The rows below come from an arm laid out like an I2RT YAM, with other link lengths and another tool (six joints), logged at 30 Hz.
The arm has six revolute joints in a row. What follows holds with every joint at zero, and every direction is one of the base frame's.
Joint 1 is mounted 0.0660 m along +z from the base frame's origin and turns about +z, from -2.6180 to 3.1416 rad.
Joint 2 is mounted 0.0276 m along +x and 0.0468 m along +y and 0.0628 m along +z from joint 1 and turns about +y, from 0.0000 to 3.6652 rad.
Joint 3 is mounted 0.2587 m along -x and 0.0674 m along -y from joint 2 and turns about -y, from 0.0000 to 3.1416 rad.
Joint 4 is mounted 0.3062 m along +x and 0.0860 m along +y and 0.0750 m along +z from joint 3 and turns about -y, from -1.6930 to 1.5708 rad.
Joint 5 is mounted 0.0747 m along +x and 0.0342 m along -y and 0.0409 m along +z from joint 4 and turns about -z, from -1.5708 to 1.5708 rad.
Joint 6 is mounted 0.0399 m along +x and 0.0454 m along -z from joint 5 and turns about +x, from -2.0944 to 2.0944 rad.
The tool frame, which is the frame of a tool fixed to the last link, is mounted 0.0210 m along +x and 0.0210 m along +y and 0.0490 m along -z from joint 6; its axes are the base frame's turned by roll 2.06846, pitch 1.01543 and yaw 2.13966 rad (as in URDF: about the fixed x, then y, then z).
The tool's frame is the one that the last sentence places.
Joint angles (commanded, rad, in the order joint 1, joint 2, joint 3, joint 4, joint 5, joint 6), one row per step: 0.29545 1.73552 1.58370 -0.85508 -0.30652 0.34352; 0.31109 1.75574 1.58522 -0.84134 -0.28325 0.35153; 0.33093 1.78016 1.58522 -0.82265 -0.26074 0.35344; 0.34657 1.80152 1.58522 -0.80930 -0.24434 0.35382; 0.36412 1.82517 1.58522 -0.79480 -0.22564 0.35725; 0.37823 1.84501 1.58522 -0.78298 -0.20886 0.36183; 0.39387 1.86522 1.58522 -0.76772 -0.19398 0.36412; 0.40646 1.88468 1.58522 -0.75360 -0.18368 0.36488; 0.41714 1.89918 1.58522 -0.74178 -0.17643 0.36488; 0.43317 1.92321 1.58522 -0.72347 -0.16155 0.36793; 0.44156 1.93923 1.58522 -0.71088 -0.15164 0.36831; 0.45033 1.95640 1.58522 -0.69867 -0.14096 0.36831; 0.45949 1.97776 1.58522 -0.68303 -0.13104 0.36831
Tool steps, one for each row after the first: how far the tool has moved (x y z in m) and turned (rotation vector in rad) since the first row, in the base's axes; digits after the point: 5 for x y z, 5 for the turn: 0.00262 0.00678 -0.00773 -0.01708 0.00229 -0.00324; 0.00498 0.01529 -0.01775 -0.03628 0.00240 0.00314; 0.00657 0.02208 -0.02661 -0.05199 0.00536 0.00994; 0.00796 0.02982 -0.03650 -0.06886 0.00966 0.01507; 0.00901 0.03611 -0.04490 -0.08347 0.01368 0.01688; 0.00978 0.04313 -0.05343 -0.09643 0.01412 0.02305; 0.01061 0.04903 -0.06162 -0.10648 0.01562 0.02988; 0.01089 0.05397 -0.06773 -0.11339 0.01528 0.03692; 0.01148 0.06147 -0.07804 -0.12646 0.01611 0.04298; 0.01231 0.06552 -0.08500 -0.13565 0.01567 0.04613; 0.01296 0.06966 -0.09256 -0.14625 0.01611 0.04969; 0.01393 0.07425 -0.10189 -0.15660 0.01735 0.05412
